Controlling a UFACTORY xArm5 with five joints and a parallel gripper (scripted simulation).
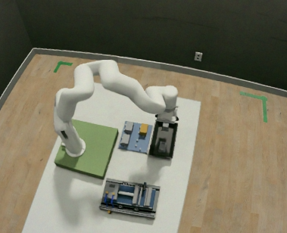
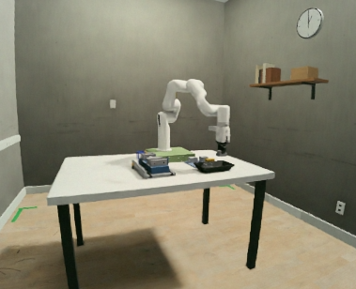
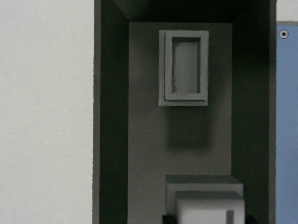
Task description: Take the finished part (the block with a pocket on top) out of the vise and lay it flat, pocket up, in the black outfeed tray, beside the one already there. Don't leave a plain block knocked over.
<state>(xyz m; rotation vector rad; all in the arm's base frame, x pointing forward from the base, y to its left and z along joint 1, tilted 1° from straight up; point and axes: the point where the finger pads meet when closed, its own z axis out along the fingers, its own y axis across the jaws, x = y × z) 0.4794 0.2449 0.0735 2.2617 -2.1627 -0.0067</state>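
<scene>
My gripper is now 100 mm to the left of the grey pocketed block, 100 mm above it and 10 mm short of it. Round my hand: blue plate (170 mm behind, 130 mm below, 60 mm to the right); orange block (130 mm behind, 110 mm below, 10 mm to the right).
</scene>
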